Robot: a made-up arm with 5 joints. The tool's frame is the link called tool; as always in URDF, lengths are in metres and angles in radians. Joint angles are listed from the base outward. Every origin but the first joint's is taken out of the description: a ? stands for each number. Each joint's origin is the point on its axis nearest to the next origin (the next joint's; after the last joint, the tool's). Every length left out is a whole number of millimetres.
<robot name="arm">
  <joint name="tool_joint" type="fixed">
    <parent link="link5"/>
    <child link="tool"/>
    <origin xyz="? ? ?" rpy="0 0 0"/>
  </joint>
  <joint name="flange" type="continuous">
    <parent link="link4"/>
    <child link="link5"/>
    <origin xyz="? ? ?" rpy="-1.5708 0 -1.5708"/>
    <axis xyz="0 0 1"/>
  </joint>
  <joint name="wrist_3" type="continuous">
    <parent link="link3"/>
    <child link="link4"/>
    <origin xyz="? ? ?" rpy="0 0 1.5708"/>
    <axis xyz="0 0 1"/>
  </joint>
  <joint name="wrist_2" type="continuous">
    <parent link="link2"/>
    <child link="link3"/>
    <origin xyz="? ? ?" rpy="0 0 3.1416"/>
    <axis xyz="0 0 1"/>
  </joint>
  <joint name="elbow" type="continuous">
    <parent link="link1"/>
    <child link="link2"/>
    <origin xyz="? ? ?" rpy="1.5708 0 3.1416"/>
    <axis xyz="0 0 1"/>
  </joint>
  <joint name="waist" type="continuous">
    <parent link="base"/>
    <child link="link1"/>
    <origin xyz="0 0 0.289" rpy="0 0 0"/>
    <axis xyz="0 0 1"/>
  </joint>
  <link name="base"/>
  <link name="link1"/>
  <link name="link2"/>
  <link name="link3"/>
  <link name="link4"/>
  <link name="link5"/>
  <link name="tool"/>
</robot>
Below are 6 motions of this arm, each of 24 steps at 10 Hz.
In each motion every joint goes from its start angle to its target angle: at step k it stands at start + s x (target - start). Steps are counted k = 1, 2, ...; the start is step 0. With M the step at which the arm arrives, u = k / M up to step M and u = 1 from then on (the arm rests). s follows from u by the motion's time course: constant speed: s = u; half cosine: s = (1 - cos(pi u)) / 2; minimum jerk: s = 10 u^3 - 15 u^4 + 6 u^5.
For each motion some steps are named. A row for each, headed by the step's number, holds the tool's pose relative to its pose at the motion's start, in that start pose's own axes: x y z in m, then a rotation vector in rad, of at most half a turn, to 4 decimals.
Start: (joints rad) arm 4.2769 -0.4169 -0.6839 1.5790 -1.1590
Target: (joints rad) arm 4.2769 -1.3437 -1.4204 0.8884 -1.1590
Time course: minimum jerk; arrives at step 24
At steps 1, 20, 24:
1: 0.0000 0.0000 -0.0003 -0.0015 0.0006 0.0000
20: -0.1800 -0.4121 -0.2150 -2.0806 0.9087 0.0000
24: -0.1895 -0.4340 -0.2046 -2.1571 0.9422 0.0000

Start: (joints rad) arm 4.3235 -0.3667 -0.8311 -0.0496 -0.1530
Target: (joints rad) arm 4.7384 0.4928 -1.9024 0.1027 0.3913
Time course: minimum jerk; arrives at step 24
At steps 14, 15, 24:
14: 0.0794 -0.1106 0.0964 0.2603 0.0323 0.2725
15: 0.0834 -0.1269 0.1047 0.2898 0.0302 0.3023
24: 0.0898 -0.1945 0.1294 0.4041 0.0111 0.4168

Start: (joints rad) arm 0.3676 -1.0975 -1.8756 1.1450 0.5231
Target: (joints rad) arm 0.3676 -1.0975 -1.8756 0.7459 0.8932
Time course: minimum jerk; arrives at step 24
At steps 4, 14, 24:
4: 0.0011 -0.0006 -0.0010 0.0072 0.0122 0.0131
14: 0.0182 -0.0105 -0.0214 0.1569 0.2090 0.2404
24: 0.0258 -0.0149 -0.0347 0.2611 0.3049 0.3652

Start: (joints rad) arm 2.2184 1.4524 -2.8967 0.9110 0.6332
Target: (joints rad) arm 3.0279 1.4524 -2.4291 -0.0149 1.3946
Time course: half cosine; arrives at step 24
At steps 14, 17, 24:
14: -0.2416 -0.1856 0.0013 0.4194 -0.0638 0.0737
17: -0.3215 -0.2115 -0.0143 0.5357 -0.1364 0.1034
24: -0.4121 -0.2248 -0.0384 0.6559 -0.2463 0.1394

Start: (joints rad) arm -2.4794 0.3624 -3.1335 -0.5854 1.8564
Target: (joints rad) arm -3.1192 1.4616 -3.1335 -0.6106 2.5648
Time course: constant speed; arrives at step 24
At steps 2, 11, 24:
2: 0.0186 0.0412 -0.0186 -0.0879 0.0191 0.0064
11: 0.1448 0.1714 -0.1463 -0.4348 0.2192 0.0222
24: 0.3559 0.1555 -0.4112 -0.6908 0.7738 0.0065

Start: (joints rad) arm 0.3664 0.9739 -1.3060 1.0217 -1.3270
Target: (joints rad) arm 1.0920 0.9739 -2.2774 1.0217 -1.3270
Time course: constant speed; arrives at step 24
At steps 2, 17, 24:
2: 0.0248 0.0068 -0.0259 -0.0874 -0.0159 -0.0482
17: 0.2486 -0.0766 -0.1988 -0.6956 -0.0099 -0.4931
24: 0.3383 -0.1918 -0.2489 -0.9365 0.0756 -0.7382

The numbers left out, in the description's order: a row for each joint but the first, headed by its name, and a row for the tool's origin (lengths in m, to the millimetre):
tool: 0 0 0
flange: 0.091 -0.071 0
wrist_3: 0.058 0.255 0
wrist_2: -0.042 0.225 0
elbow: 0 0 0

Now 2 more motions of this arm.
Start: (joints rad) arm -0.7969 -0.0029 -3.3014 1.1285 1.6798
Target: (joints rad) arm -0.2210 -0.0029 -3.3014 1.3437 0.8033
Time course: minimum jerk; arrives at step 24
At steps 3, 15, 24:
3: 0.0002 0.0003 0.0002 -0.0042 -0.0072 -0.0088
15: 0.0041 0.0149 0.0103 -0.0760 -0.3873 -0.4170
24: 0.0023 0.0209 0.0131 -0.0344 -0.5536 -0.5791

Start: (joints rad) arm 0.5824 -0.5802 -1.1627 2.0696 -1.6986
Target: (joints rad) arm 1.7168 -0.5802 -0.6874 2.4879 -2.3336
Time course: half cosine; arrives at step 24
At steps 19, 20, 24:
19: 0.1136 -0.0737 0.1384 0.9960 -0.3608 -1.2960
20: 0.1137 -0.0785 0.1429 1.0446 -0.3815 -1.3328
24: 0.1130 -0.0873 0.1509 1.1360 -0.4210 -1.3956

